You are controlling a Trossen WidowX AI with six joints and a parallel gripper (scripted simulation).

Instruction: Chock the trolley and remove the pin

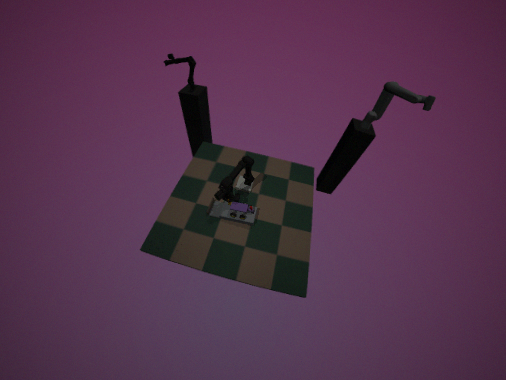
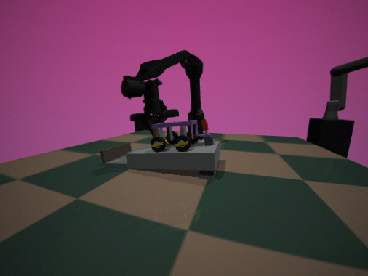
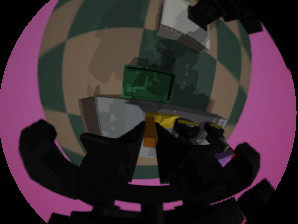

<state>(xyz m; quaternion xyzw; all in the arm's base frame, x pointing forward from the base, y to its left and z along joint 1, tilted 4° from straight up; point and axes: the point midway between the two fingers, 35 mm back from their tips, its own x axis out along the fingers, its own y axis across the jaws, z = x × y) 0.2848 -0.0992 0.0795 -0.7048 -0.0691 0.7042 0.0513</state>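
The red-headed stop pin lies 30 mm ahead of my gripper tip, 200 mm to the left of it and 40 mm above it. From my gripper tip the other things lie so: green tray 60 mm behind, 90 mm below; then grey ramp 50 mm ahead, 100 mm to the left, 40 mm below; then trolley 50 mm ahead, 110 mm to the left, 20 mm above.
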